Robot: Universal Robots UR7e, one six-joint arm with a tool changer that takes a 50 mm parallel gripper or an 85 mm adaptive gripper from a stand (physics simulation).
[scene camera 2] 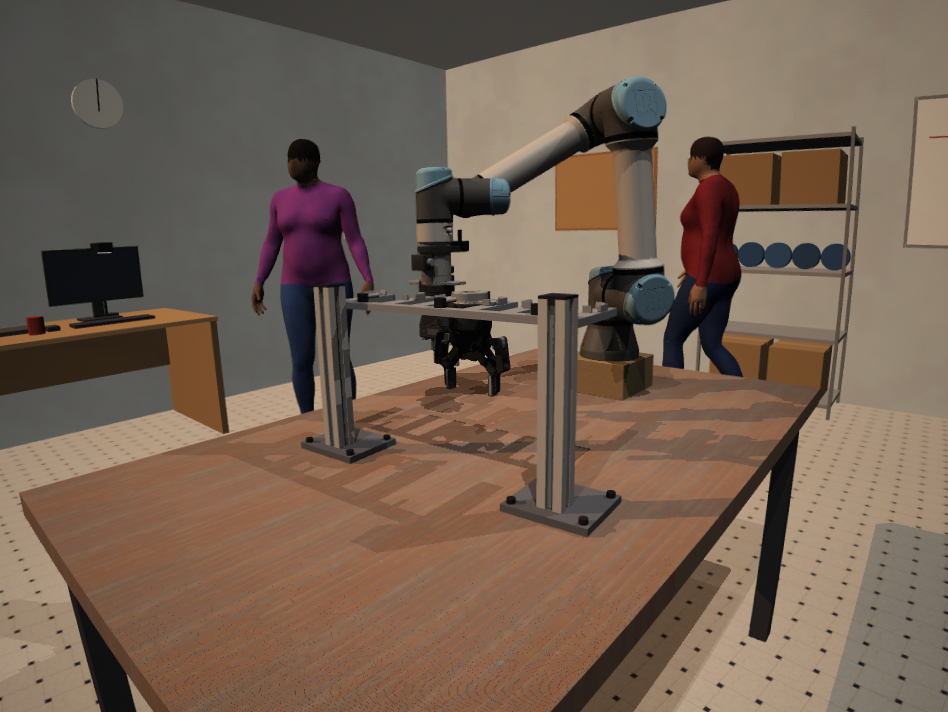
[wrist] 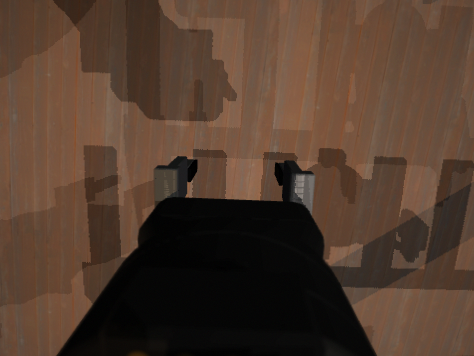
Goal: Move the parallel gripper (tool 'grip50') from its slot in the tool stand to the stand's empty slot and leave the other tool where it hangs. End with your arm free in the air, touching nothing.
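Seen in the pictures: arm's base, origin of the base link: (scene camera 2: 609, 355).
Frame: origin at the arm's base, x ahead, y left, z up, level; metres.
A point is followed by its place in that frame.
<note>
The parallel gripper (wrist: 236, 172) is on the arm. In the wrist view its two fingers stand apart above the table with nothing between them. In the scene view the arm's wrist (scene camera 2: 434, 229) {x 0.503, y -0.081, z 0.324 m} is upright behind the tool stand (scene camera 2: 482, 311) {x 0.639, y 0.197, z 0.196 m}, and the parallel gripper is mostly hidden behind the stand and the other tool. The adaptive gripper (scene camera 2: 469, 331), black with splayed fingers, hangs from the middle of the stand's rail. No tool hangs at the rail's left or right part. Whether the carried gripper touches the stand cannot be told.
Two upright posts (scene camera 2: 332, 367) {x 0.744, y -0.089, z 0.082 m} (scene camera 2: 556, 406) {x 0.654, y 0.354, z 0.082 m} on bolted base plates carry the rail above the wooden table (scene camera 2: 344, 597) {x 0.966, y 0.306, z -0.086 m}. The arm's base stands on a brown block (scene camera 2: 613, 375) {x 0.083, y 0.069, z -0.027 m} behind the stand. Two people (scene camera 2: 314, 229) (scene camera 2: 712, 229) stand beyond the table. Shadows cross the tabletop.
</note>
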